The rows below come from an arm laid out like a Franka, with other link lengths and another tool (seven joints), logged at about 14 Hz.
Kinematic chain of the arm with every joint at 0, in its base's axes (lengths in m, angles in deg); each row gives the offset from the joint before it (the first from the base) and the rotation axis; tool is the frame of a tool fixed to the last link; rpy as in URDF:
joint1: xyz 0 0 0.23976 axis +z
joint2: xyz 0 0 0 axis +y
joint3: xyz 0 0 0.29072 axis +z
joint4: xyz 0.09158 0 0 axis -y
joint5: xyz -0.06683 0 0.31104 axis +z
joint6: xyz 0 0 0 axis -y
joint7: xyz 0.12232 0 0 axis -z
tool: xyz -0.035 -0.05 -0.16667 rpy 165.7 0 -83.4
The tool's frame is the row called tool.
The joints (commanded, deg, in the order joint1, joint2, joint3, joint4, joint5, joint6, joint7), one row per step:
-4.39 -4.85 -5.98 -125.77 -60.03 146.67 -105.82
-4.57 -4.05 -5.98 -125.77 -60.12 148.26 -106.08
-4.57 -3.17 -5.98 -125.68 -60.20 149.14 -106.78
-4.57 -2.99 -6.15 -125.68 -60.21 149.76 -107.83
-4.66 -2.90 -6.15 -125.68 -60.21 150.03 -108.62
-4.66 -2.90 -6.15 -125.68 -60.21 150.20 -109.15
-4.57 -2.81 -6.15 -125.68 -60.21 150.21 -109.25
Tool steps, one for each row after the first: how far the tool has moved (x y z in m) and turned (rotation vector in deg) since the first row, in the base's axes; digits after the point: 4 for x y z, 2 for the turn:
0.0025 0.0038 -0.0048 0.42 0.04 1.21
0.0050 0.0073 -0.0117 0.39 0.72 2.37
0.0055 0.0085 -0.0129 0.11 1.11 3.37
0.0056 0.0091 -0.0137 -0.18 1.48 4.01
0.0056 0.0101 -0.0137 -0.38 1.67 4.49
0.0059 0.0112 -0.0147 -0.42 1.80 4.65

